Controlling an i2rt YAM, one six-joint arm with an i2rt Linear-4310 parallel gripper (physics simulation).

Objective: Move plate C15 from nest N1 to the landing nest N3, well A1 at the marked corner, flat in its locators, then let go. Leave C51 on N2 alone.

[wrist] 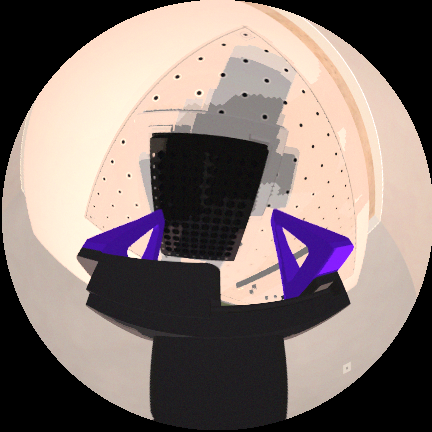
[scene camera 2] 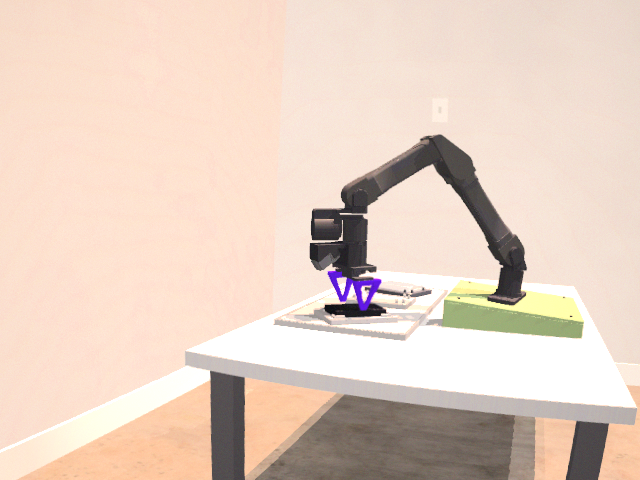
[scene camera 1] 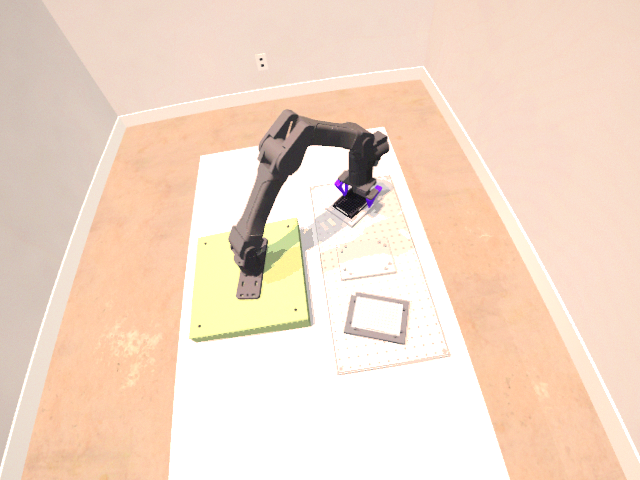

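Note:
A black plate with rows of wells lies in a pale nest at the far end of the pegboard. Its label and corner mark cannot be read. My gripper is open with nothing held, pointing down over this plate. In the wrist view the left fingertip is close to the plate's left edge, and a gap shows between the plate and the right fingertip. A white nest with small pins is in the middle. A grey-framed nest is at the near end. No nest numbers are legible.
The pegboard carries the nests on the white table. The green base block with the arm's mount stands beside the pegboard. Small pins stand up from the middle nest.

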